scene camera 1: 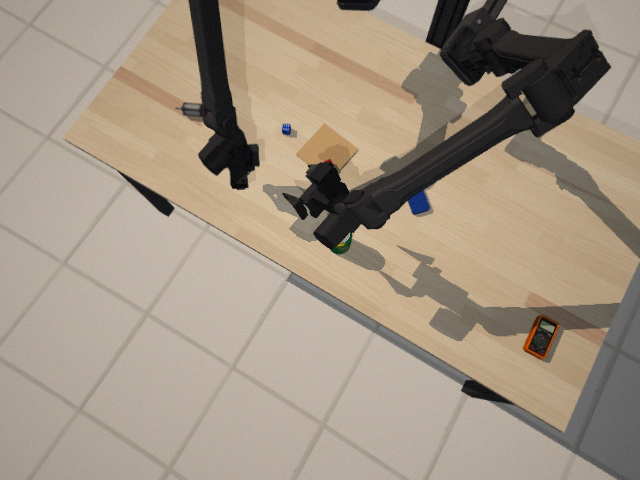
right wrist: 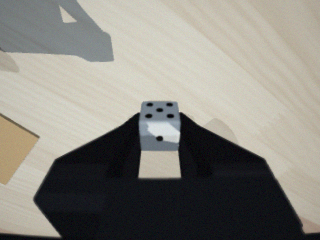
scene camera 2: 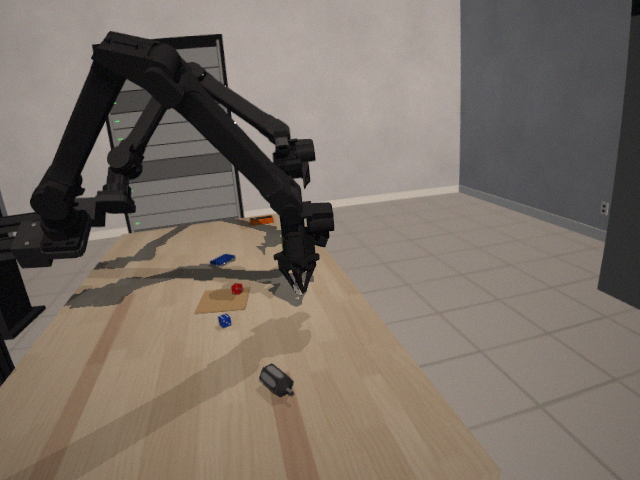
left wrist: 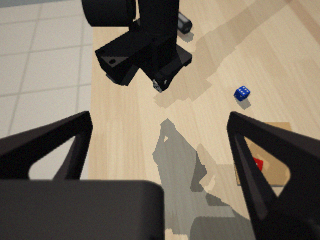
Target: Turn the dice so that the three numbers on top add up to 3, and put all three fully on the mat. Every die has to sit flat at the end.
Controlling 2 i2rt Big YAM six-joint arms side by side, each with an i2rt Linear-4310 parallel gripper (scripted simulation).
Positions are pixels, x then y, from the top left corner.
Scene:
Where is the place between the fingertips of the left gripper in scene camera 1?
296, 180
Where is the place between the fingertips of the left gripper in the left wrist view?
159, 119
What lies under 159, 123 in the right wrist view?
A white die.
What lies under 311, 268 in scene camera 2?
The right gripper.

